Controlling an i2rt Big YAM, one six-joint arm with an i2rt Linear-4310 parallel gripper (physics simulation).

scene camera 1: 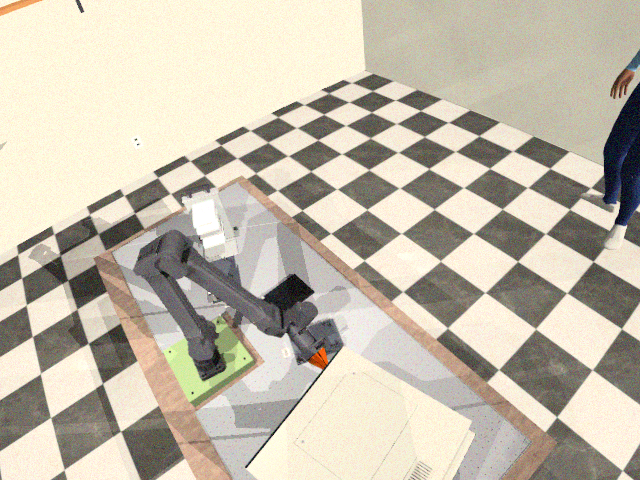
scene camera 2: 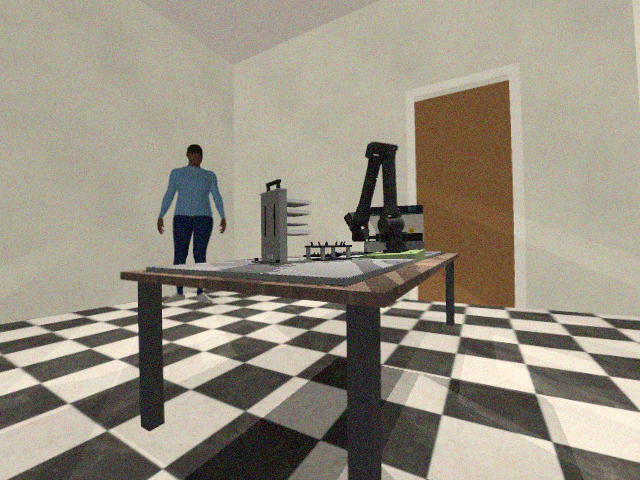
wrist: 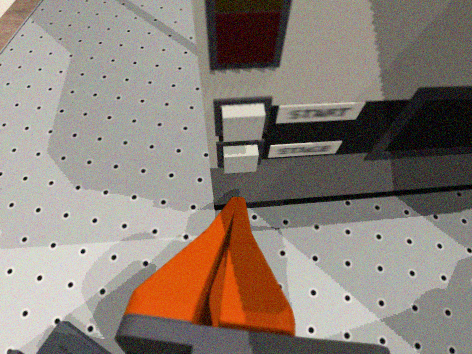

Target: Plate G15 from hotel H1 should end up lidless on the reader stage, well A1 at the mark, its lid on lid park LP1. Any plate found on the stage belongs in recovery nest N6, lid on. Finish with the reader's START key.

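Frame: origin at the arm's base, x ahead, y down, z left, level; centimetres.
Seen in the pictures: gripper, between the fingertips: [scene camera 2: 365,240] [wrist: 238,205]; arm's base, origin of its link: [scene camera 1: 208,362] [scene camera 2: 396,251].
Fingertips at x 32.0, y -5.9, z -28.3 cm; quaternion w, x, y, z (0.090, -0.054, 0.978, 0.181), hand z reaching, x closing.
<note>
Pixels of each thing's top centre, then the offset from my fingertips to it. "*": a spot on its surface instead.
- white START key, centre of its top: [wrist: 242,105] dx +0.8, dy -4.3, dz -2.7 cm
- white STAGE key, centre of its top: [wrist: 240,146] dx +0.8, dy -1.1, dz -2.7 cm
- cream reader, centre of its top: [scene camera 1: 358,446] [scene camera 2: 393,209] dx -6.8, dy -21.2, dz -26.7 cm
- grey-blue nest, centre of its top: [scene camera 1: 315,339] dx +2.7, dy +6.5, dz +16.4 cm
- black slab, centre of its top: [scene camera 1: 287,294] dx +3.4, dy +7.3, dz +39.1 cm
- low rack with posts, centre of its top: [scene camera 1: 220,271] [scene camera 2: 328,241] dx -14.7, dy +0.7, dz +59.0 cm
- reader's dark display, a spot on its surface: [wrist: 440,120] * dx -9.0, dy -2.3, dz -7.0 cm
My gripper [scene camera 1: 324,364] [wrist: 238,205] is shut and empty. In the wrist view its orange tips are in front of the reader's lower left corner, below the white START key [wrist: 242,122] and the white STAGE key [wrist: 241,159]. No contact with a key shows. The cream reader [scene camera 1: 361,413] [scene camera 2: 417,225] stands at the near end of the table; its stage does not show. The grey-blue nest [scene camera 1: 330,333] beside the gripper is partly hidden by the arm; no plate shows on its visible part. Hotel H1 [scene camera 2: 273,224] holds several pale plates [scene camera 2: 298,204] [scene camera 1: 206,217]. Plate G15 cannot be told apart.
A black slab [scene camera 1: 290,290] lies near the forearm. A low rack with posts [scene camera 2: 328,246] stands between hotel and arm. The arm's base is on a green plate [scene camera 1: 232,343]. The reader's dark display [wrist: 440,120] is right of the keys. A person [scene camera 2: 193,191] stands beyond the table.
</note>
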